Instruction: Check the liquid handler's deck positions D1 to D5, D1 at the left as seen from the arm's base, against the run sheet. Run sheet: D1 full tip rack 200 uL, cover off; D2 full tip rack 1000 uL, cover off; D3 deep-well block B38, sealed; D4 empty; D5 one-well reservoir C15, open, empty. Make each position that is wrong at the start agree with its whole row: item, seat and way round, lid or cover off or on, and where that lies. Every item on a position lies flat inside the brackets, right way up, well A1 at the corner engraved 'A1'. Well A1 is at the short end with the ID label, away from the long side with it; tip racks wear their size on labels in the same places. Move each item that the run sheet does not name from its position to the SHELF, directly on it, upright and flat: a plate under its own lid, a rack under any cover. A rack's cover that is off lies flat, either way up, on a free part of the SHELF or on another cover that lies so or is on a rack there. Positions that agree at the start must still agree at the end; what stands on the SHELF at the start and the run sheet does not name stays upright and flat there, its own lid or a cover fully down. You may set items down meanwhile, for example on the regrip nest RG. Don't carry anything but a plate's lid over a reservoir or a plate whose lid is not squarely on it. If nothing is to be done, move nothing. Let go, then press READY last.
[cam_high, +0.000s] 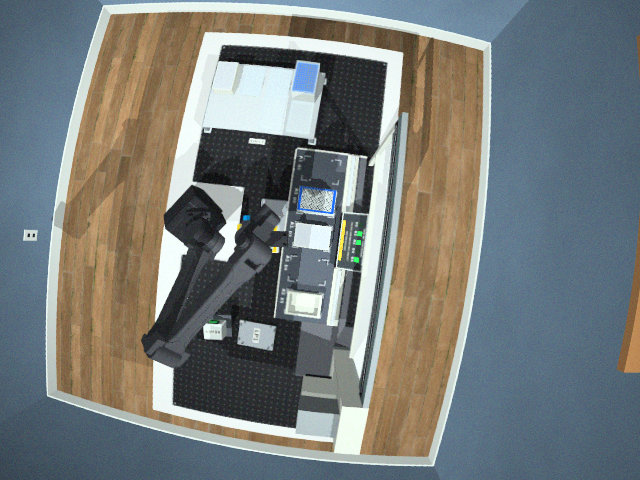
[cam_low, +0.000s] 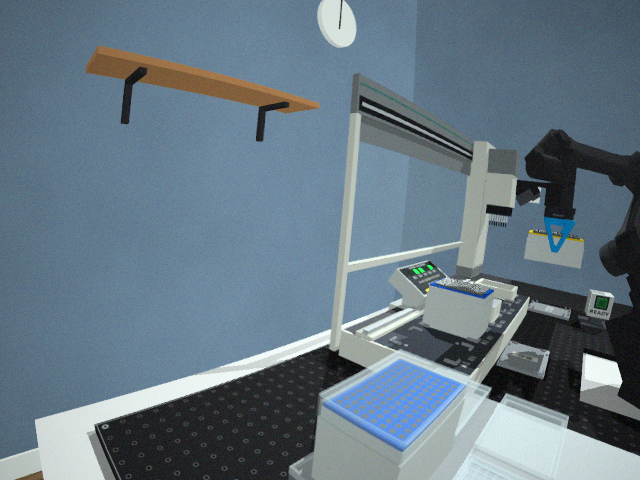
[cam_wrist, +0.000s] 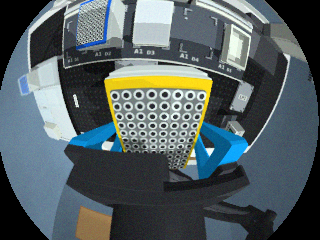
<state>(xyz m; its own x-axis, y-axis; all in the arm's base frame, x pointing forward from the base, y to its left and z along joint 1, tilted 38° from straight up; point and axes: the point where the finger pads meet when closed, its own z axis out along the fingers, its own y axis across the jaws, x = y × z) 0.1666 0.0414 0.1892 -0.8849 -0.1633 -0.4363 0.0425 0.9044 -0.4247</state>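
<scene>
Right now the blue-rimmed tip rack is 18 cm ahead of my hand, 12 cm to the left of it and 13 cm below it. The rest, counted from my hand: regrip nest 2 cm ahead, 8 cm to the left, 25 cm below; then yellow-rimmed tip rack 1 cm behind, 1 cm to the right, 1 cm above; then white deep-well block 17 cm ahead, 18 cm below.
</scene>
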